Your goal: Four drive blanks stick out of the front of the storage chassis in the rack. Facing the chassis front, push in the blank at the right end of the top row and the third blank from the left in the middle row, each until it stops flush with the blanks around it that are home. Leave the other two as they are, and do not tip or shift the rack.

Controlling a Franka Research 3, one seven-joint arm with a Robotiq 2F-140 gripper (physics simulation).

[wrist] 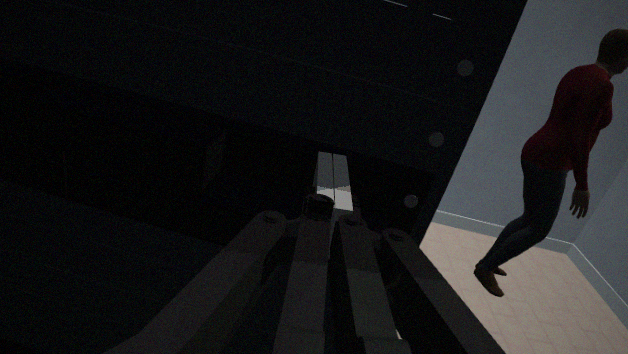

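Observation:
My gripper (pixel 328 174) is shut and empty. Its two light fingertip pads meet near the middle of the wrist view, in front of the dark chassis front (pixel 280 75). The front is so dark that single blanks and rows cannot be told apart. A faint, slightly lighter upright patch (pixel 215 156) shows to the left of the fingertips; it may be the side of a blank that sticks out, but I cannot tell which one. Whether the fingertips touch the front cannot be told. The gripper's linkage hides the part below the fingertips.
Round grey screw heads (pixel 465 67) (pixel 436 139) (pixel 410 201) run down the right side of the dark front. Beyond its slanting right edge are a grey-blue wall (pixel 510 110), a tiled floor (pixel 530 305) and a person in a red top (pixel 570 120).

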